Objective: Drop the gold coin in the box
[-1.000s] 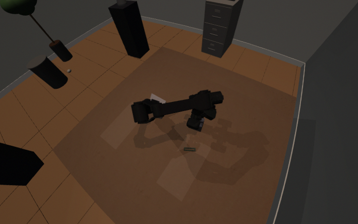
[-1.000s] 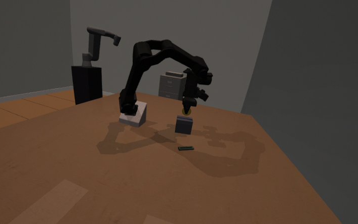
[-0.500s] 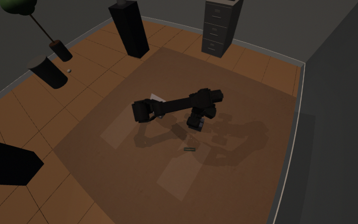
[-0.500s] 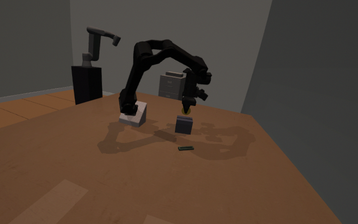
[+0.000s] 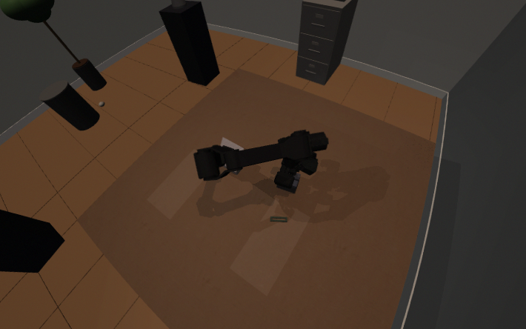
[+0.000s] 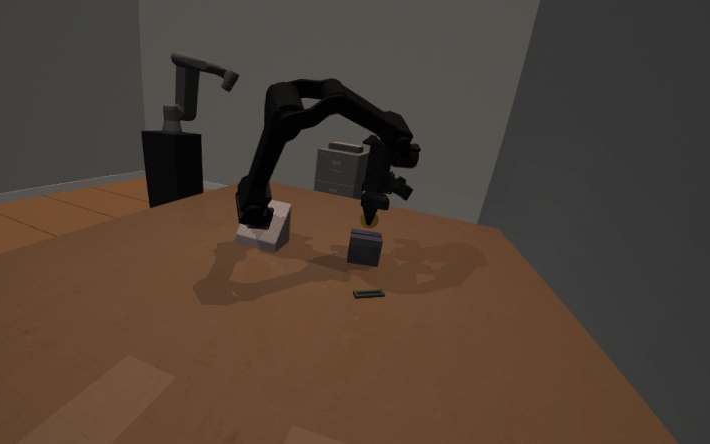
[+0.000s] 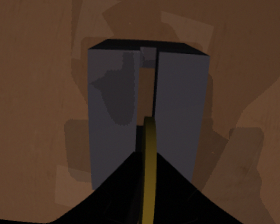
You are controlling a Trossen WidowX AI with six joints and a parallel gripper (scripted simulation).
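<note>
My gripper tip is now 10 mm below the gold coin.
</note>
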